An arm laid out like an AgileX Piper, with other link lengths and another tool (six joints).
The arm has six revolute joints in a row. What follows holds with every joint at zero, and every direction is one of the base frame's. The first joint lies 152.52 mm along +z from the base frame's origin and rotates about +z. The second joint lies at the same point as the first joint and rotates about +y. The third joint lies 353 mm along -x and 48.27 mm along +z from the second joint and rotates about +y. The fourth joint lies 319.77 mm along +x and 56.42 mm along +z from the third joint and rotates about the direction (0.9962, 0, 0.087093). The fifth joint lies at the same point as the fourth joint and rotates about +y. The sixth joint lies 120.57 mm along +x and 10.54 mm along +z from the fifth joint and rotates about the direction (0.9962, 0, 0.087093). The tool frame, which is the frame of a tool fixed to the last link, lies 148.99 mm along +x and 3 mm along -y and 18.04 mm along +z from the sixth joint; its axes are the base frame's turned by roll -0.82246, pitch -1.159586 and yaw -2.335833 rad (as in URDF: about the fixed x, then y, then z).
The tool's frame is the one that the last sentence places.
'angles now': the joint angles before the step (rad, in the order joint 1, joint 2, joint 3, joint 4, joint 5, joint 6). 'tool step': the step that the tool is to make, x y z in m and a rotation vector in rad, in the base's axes. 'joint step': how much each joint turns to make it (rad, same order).
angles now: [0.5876 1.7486 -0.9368 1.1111 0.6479 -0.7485]
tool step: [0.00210 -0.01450 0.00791 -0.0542 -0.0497 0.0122]
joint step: [0.0000 -0.0449 0.0000 -0.1276 -0.0158 0.0801]
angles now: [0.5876 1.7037 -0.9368 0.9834 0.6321 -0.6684]
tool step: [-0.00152 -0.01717 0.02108 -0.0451 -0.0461 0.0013]
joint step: [-0.0011 -0.0763 0.0000 -0.1487 0.0104 0.1203]
